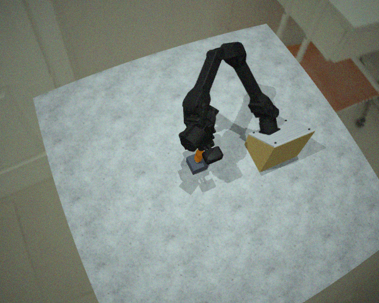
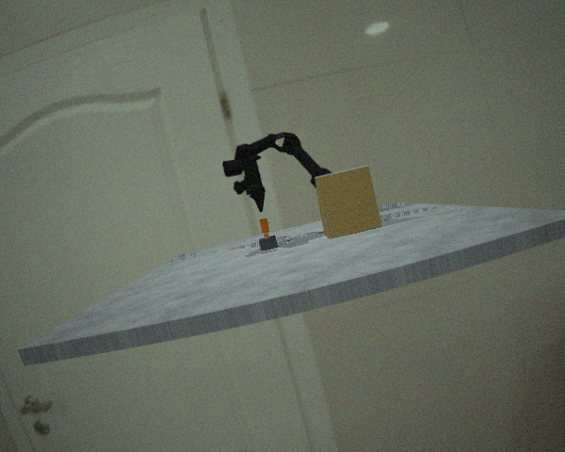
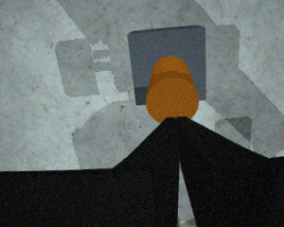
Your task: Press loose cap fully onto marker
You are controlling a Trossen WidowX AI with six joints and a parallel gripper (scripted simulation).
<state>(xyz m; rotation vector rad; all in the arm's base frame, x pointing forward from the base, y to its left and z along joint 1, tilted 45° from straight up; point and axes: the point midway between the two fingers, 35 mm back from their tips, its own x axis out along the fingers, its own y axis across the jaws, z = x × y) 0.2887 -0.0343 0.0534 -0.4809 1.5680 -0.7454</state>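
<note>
Now: gripper tip 6 cm above the orange cap. From my gripper tip the other things lie so: grey holder block (12 cm below).
</note>
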